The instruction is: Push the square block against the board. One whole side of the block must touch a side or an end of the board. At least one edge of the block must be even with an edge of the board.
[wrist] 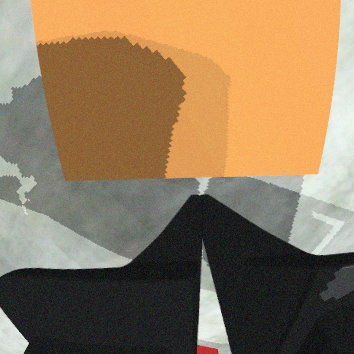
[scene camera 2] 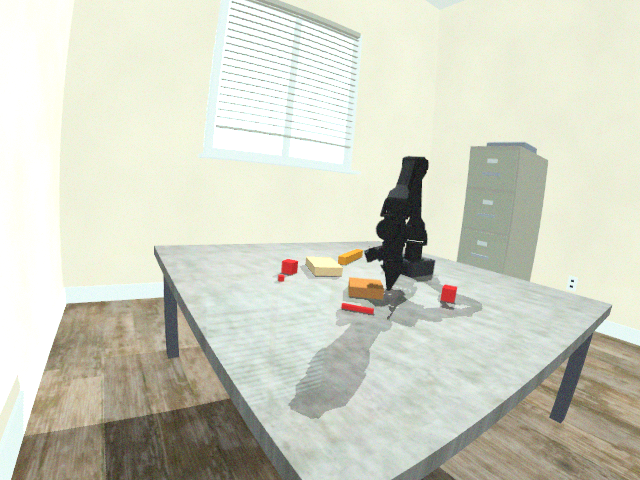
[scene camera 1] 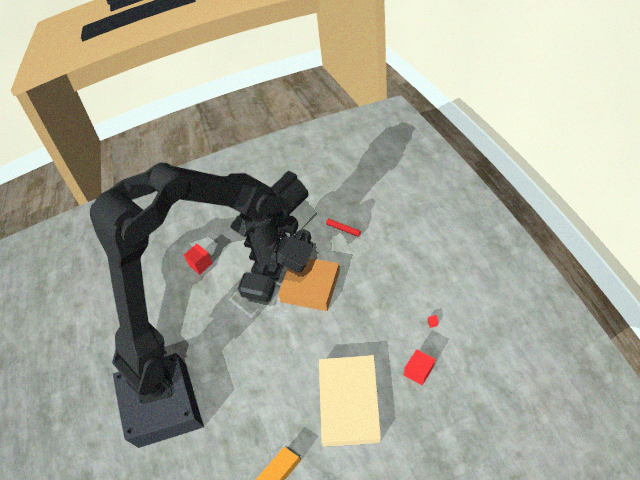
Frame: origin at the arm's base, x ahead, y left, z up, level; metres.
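Seen in the pictures: gripper, between the fingertips: (wrist: pixel 198 202) (scene camera 2: pixel 388 290) (scene camera 1: pixel 276 279); arm's base, origin of its link: (scene camera 2: pixel 412 259) (scene camera 1: pixel 153 384).
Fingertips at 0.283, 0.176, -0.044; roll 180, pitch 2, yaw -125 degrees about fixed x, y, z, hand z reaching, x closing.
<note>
Offsets run from my fingertips to a thing's middle, as dx, dy, dz.
The square orange block @(+0.060, -0.036, +0.003) (scene camera 1: pixel 310 289) (scene camera 2: pixel 364 288) (wrist: pixel 280 90) lies flat on the table, partly hidden by the arm in scene camera 1. The cream board @(+0.045, -0.301, +0.003) (scene camera 1: pixel 349 400) (scene camera 2: pixel 324 266) lies flat, apart from the block, towards the lower edge of the scene camera 1 view. My gripper (scene camera 1: pixel 272 273) (scene camera 2: pixel 389 288) (wrist: pixel 198 202) is shut and empty. It points down close beside the side of the block that faces away from the red rod's far end; in the wrist view a narrow strip of table shows between fingertips and block. Whether they touch cannot be told.
A red rod @(+0.175, +0.080, -0.005) (scene camera 1: pixel 343 227) (scene camera 2: pixel 357 308) lies near the block. A red cube @(-0.151, +0.111, +0.008) (scene camera 1: pixel 197 258) (scene camera 2: pixel 448 293) stands on the arm's side. Another red cube @(+0.183, -0.292, +0.008) (scene camera 1: pixel 419 366) (scene camera 2: pixel 289 266) and a small red cube @(+0.251, -0.209, -0.004) (scene camera 1: pixel 433 320) (scene camera 2: pixel 280 277) are beyond the board. An orange bar @(-0.169, -0.423, +0.003) (scene camera 1: pixel 279 465) (scene camera 2: pixel 350 256) lies near the board.
</note>
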